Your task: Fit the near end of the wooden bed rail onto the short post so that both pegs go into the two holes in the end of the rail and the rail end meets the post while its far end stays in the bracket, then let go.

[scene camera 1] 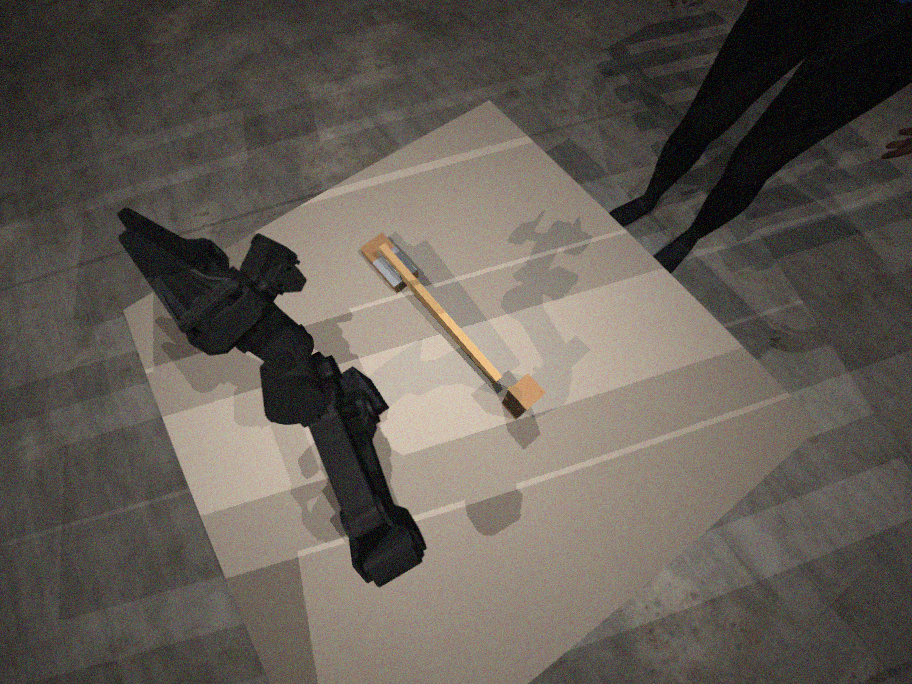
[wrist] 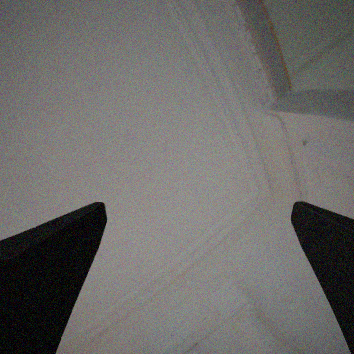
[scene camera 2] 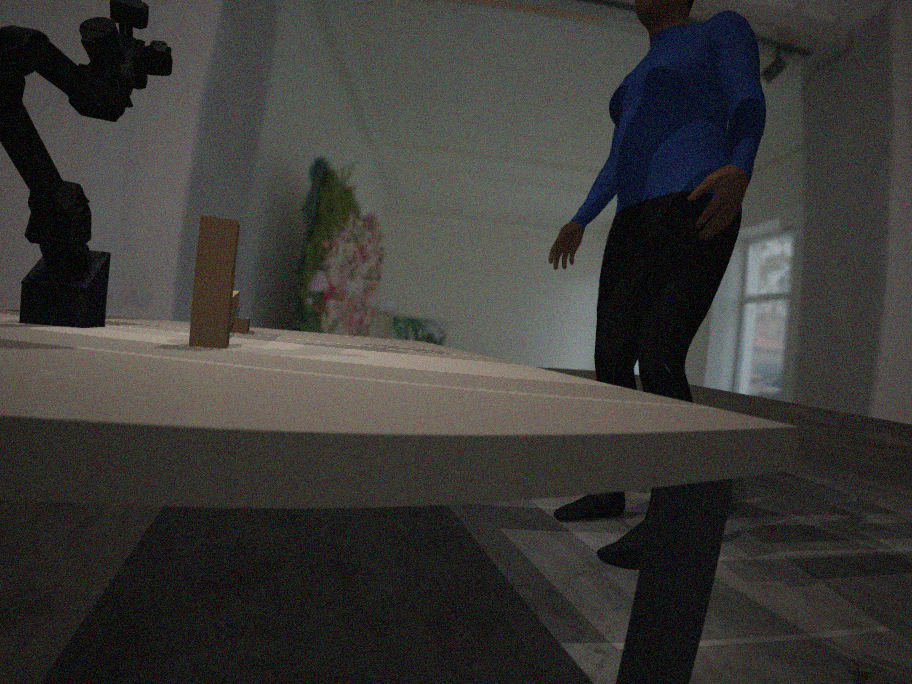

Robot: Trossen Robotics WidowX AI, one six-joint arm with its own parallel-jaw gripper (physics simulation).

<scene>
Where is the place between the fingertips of my gripper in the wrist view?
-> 200,212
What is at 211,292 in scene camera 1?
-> My gripper.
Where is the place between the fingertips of my gripper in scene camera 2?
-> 139,21
</scene>
